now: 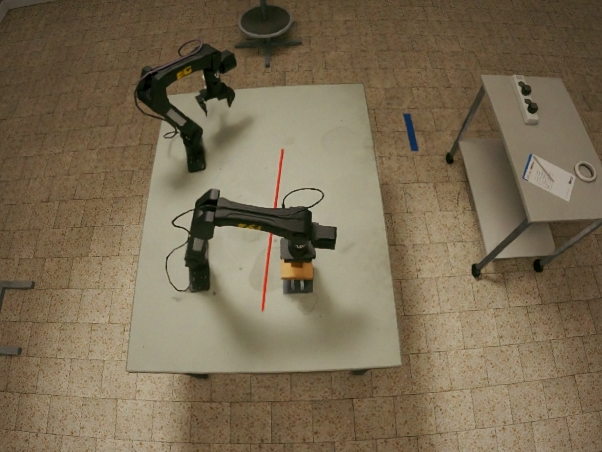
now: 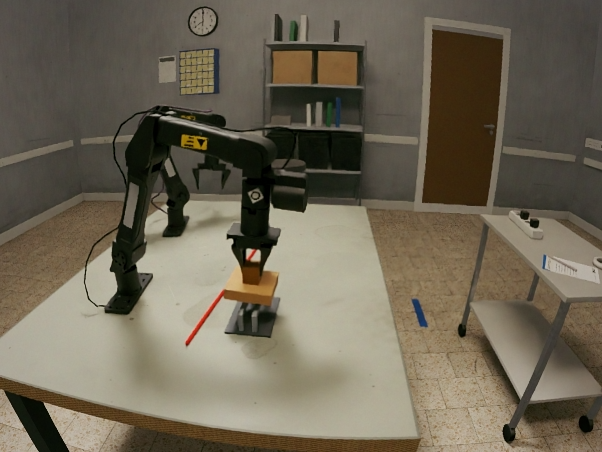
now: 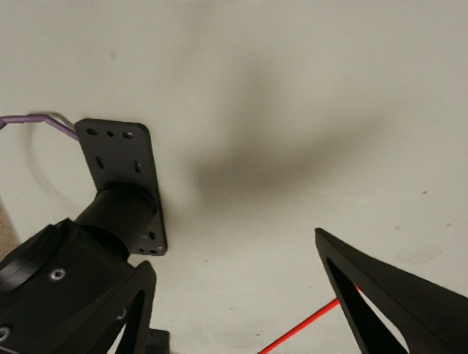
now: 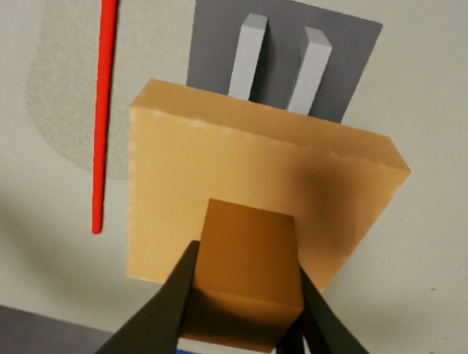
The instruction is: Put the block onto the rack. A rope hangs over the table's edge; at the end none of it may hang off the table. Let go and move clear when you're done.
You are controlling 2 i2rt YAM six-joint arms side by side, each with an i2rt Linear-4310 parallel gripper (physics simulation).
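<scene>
An orange block with a darker knob is level over the grey rack, hiding part of its two upright rails. I cannot tell whether block and rails touch. My right gripper is shut on the block's knob from above. My left gripper is open and empty, high above the table's far left part. A straight red rope lies on the table left of the rack; no part seen hangs off.
The pale table bears both arm bases. The right arm reaches across the rope. A grey trolley stands apart at the right. A stool stands beyond the table's far edge.
</scene>
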